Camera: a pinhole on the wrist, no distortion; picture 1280 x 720 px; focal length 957.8 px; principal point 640.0 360.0 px. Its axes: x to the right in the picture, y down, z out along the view. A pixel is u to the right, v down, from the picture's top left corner.
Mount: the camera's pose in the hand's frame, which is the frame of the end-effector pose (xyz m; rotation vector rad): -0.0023 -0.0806 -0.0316 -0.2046 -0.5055 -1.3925
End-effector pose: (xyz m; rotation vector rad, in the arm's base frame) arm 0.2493 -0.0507 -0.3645 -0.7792 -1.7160 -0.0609
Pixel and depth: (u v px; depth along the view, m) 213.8 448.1 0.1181
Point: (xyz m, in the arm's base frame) 0.2187 -0.0254 -0.4062
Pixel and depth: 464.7 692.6 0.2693
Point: 0.1302 0.1193 -0.4368
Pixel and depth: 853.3 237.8 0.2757
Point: 0.0476 -0.0106 -0.5084
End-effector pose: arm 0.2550 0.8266 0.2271 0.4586 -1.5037 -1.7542
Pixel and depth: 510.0 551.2 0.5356
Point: 0.0478 1.1247 0.5439
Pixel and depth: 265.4 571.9 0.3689
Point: 0.1682 0.9978 0.4894
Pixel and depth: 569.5 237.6 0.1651
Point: 0.2196 0.9414 0.2369
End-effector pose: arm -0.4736 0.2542 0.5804 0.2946 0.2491 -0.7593
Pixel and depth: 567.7 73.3 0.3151
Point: -0.5230 0.3227 0.8481
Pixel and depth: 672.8 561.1 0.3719
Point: -0.3852 0.2053 0.8871
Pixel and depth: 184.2 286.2 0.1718
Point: -0.4623 0.3080 0.6851
